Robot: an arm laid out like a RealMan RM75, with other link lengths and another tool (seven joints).
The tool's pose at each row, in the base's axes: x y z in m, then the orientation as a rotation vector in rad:
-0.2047, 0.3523, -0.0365, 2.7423, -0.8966, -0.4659
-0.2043, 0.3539, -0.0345, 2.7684, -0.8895, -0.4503
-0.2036, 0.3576, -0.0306, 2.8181, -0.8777, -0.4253
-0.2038, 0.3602, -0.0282, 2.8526, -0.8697, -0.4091
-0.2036, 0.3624, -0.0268, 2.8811, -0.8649, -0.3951
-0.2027, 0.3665, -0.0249, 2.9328, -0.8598, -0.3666
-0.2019, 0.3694, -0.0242, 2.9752, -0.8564, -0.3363
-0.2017, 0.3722, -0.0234, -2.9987, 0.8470, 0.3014
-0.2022, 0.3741, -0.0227, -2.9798, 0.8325, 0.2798
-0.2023, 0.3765, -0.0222, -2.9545, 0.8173, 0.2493
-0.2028, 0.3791, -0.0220, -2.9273, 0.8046, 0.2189
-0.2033, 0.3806, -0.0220, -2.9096, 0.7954, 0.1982
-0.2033, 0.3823, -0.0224, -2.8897, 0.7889, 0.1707
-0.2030, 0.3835, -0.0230, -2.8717, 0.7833, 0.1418
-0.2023, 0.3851, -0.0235, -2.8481, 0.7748, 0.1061
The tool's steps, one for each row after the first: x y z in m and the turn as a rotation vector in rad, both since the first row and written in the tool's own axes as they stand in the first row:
-0.0011, -0.0009, -0.0022, 0.0217, 0.0075, -0.0117
-0.0037, -0.0030, -0.0064, 0.0636, 0.0178, -0.0331
-0.0060, -0.0042, -0.0089, 0.0929, 0.0237, -0.0478
-0.0075, -0.0057, -0.0105, 0.1180, 0.0285, -0.0588
-0.0097, -0.0088, -0.0130, 0.1651, 0.0381, -0.0761
-0.0110, -0.0113, -0.0142, 0.2051, 0.0497, -0.0891
-0.0127, -0.0134, -0.0154, 0.2475, 0.0617, -0.1026
-0.0144, -0.0144, -0.0160, 0.2734, 0.0669, -0.1108
-0.0160, -0.0161, -0.0167, 0.3077, 0.0753, -0.1189
-0.0180, -0.0178, -0.0170, 0.3431, 0.0834, -0.1253
-0.0193, -0.0187, -0.0170, 0.3665, 0.0894, -0.1300
-0.0203, -0.0202, -0.0168, 0.3932, 0.0990, -0.1325
-0.0206, -0.0215, -0.0165, 0.4182, 0.1104, -0.1342
-0.0209, -0.0233, -0.0164, 0.4505, 0.1244, -0.1373

